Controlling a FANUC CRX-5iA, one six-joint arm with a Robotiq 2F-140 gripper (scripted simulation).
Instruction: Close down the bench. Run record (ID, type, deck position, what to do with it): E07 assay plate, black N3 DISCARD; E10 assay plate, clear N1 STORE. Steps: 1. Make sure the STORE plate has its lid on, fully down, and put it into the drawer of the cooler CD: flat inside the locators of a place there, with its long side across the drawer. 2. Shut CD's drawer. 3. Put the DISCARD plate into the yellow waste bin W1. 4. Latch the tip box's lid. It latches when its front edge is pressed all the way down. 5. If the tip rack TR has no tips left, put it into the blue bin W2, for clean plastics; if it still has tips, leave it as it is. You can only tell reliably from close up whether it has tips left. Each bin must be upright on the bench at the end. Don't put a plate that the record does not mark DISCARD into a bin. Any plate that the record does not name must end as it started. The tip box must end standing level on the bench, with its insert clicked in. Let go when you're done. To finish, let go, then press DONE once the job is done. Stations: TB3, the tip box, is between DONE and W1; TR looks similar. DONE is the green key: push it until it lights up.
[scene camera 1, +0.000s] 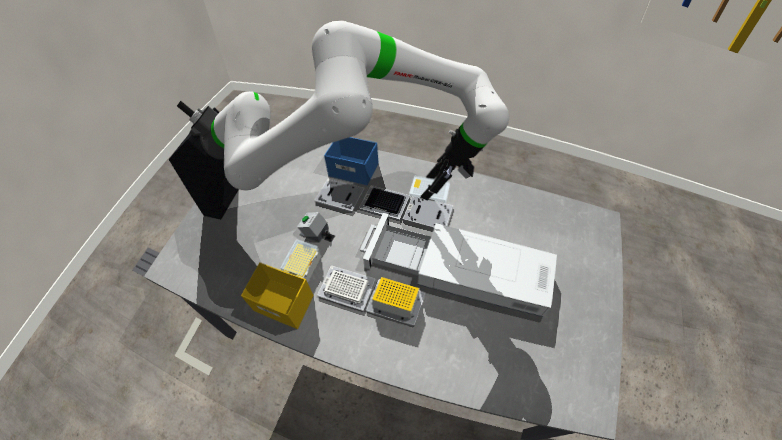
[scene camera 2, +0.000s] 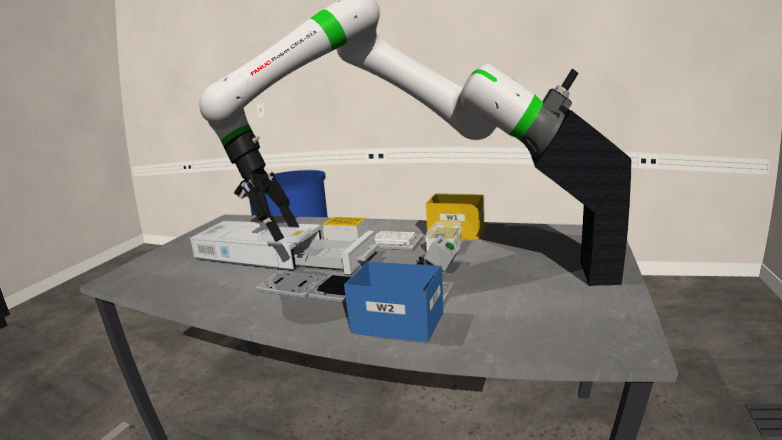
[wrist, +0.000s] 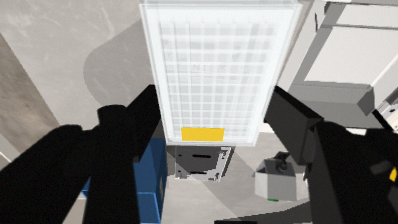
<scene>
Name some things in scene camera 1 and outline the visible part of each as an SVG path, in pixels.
The gripper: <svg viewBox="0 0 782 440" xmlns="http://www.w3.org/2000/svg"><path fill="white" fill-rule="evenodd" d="M451 142L446 147L444 154L437 160L438 163L426 176L426 178L435 179L431 185L428 185L428 188L420 197L426 201L434 193L437 194L452 177L450 172L456 166L465 164L469 159L460 155L453 148Z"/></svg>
A blue bin W2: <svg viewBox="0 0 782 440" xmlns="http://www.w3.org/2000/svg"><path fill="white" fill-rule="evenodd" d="M333 142L324 155L328 176L368 185L379 164L377 142L352 137Z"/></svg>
A cooler CD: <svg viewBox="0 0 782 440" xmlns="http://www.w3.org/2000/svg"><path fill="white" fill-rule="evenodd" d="M360 249L361 252L365 252L363 257L365 268L371 269L372 264L376 263L419 275L418 285L541 317L551 308L556 254L437 223L435 224L432 236L390 226L389 214L386 213L382 214L378 226L371 225Z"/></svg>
A yellow tip rack TR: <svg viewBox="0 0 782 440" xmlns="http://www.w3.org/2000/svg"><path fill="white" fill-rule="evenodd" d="M381 277L372 299L373 308L411 319L419 297L419 288Z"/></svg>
A yellow bin W1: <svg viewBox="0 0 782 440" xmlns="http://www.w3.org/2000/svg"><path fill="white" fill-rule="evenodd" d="M259 263L241 297L253 311L298 329L314 296L306 279Z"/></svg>
</scene>
